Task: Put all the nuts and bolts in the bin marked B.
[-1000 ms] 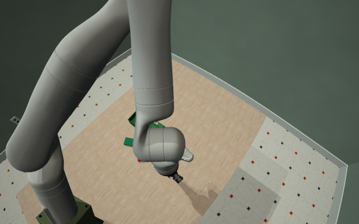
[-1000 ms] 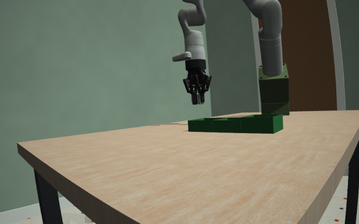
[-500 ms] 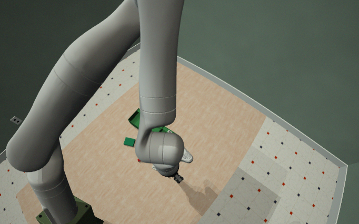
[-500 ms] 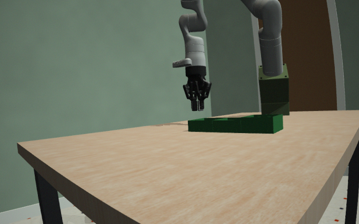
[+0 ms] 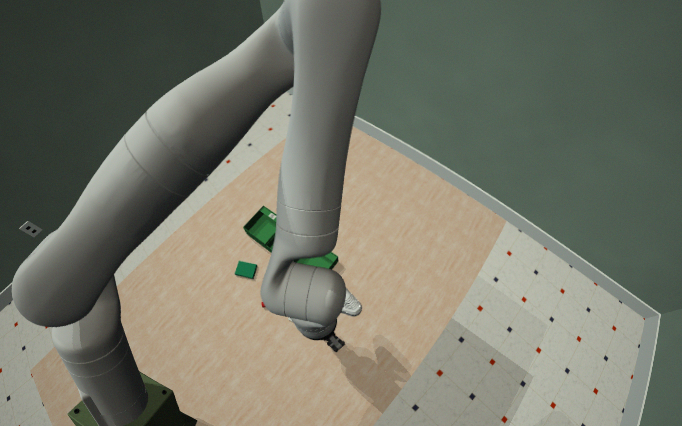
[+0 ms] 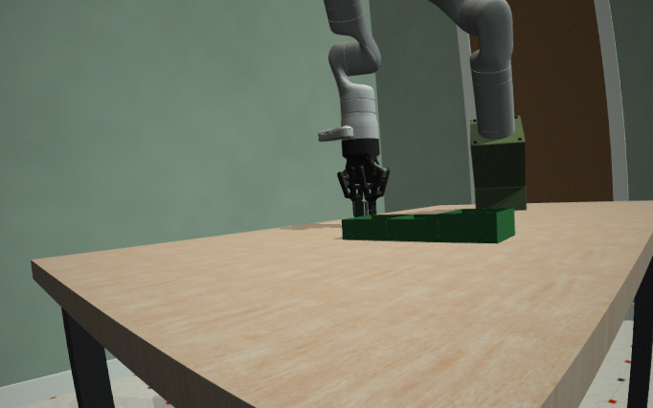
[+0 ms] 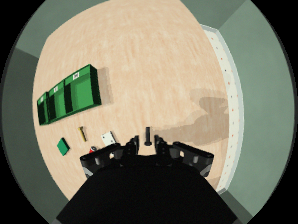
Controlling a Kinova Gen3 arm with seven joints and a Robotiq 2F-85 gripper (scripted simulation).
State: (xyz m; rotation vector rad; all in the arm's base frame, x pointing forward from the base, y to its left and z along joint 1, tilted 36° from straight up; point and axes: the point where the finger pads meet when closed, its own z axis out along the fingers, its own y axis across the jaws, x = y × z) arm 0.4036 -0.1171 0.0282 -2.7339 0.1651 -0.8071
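Now: hand 3 cm above the black bolt. From my hand the other things lie so: brass bolt: 15 cm to the left, 3 cm below, 1 cm ahead; then white domino: 8 cm to the left, 3 cm below, 1 cm behind; then red cylinder: 13 cm to the left, 4 cm behind, 3 cm below.
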